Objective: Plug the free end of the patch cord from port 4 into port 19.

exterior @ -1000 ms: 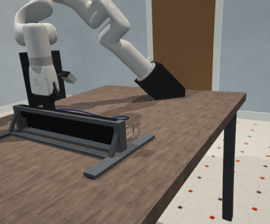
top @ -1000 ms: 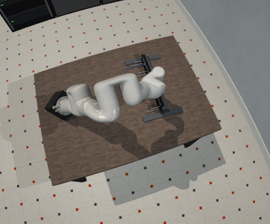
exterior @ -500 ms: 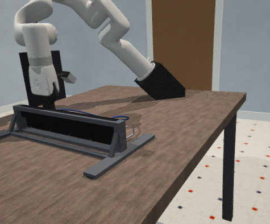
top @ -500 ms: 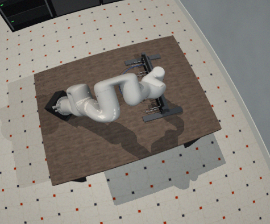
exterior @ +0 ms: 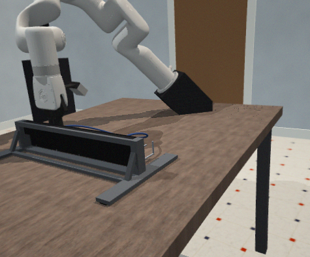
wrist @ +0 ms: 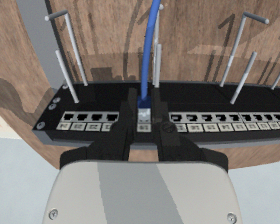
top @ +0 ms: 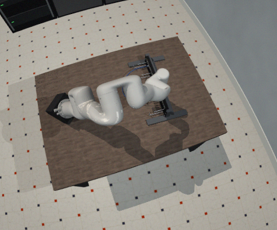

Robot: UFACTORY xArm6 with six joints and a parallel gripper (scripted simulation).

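Right now my hand is 20 mm short of the plug and 10 mm above it.
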